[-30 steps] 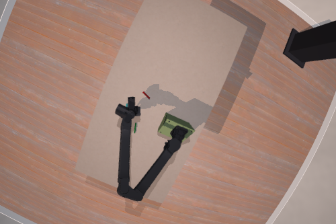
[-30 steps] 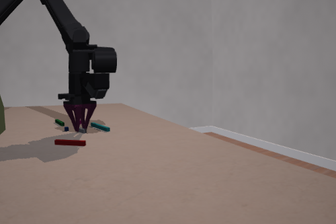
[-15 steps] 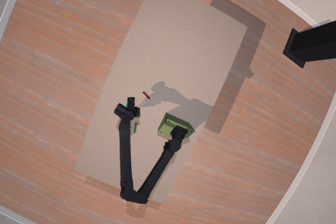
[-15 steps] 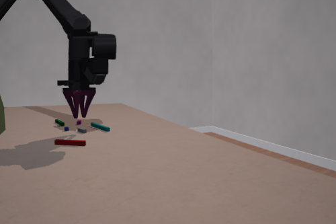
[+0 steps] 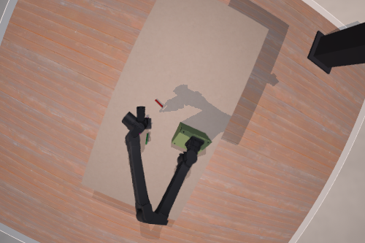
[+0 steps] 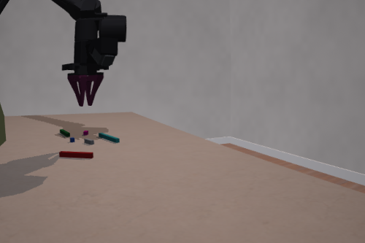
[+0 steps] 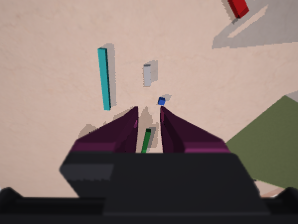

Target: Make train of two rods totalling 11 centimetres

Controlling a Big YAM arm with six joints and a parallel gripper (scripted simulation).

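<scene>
Now: the green rod 6 cm behind my hand, 14 cm to the left of it and 9 cm below it. Round my hand: grey rod (1 cm ahead, 9 cm below); then blue rod (4 cm behind, 3 cm to the left, 9 cm below); then turquoise rod (6 cm ahead, 4 cm to the left, 9 cm below).
</scene>
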